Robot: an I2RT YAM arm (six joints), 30 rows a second.
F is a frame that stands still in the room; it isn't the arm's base.
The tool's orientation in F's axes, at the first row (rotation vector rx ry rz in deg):
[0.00 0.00 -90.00]
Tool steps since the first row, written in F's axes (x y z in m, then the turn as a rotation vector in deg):
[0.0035 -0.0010 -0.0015 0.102 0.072 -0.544]
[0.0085 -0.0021 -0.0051 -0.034 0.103 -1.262]
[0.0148 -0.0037 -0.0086 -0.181 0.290 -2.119]
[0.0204 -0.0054 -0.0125 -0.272 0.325 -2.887]
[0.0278 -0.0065 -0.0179 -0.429 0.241 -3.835]
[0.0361 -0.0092 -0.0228 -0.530 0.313 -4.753]
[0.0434 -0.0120 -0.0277 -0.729 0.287 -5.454]
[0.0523 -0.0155 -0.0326 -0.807 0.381 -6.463]
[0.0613 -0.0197 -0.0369 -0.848 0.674 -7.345]
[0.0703 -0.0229 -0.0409 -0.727 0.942 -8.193]
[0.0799 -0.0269 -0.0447 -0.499 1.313 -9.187]
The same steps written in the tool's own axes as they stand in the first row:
[0.0010 0.0035 -0.0015 -0.072 0.102 -0.544]
[0.0021 0.0085 -0.0051 -0.103 -0.034 -1.262]
[0.0037 0.0148 -0.0086 -0.290 -0.181 -2.119]
[0.0054 0.0204 -0.0125 -0.325 -0.272 -2.887]
[0.0065 0.0278 -0.0179 -0.241 -0.429 -3.835]
[0.0092 0.0361 -0.0228 -0.313 -0.530 -4.753]
[0.0120 0.0434 -0.0277 -0.287 -0.729 -5.454]
[0.0155 0.0523 -0.0326 -0.381 -0.807 -6.463]
[0.0197 0.0613 -0.0369 -0.674 -0.848 -7.345]
[0.0229 0.0703 -0.0409 -0.942 -0.727 -8.193]
[0.0269 0.0799 -0.0447 -1.313 -0.499 -9.187]

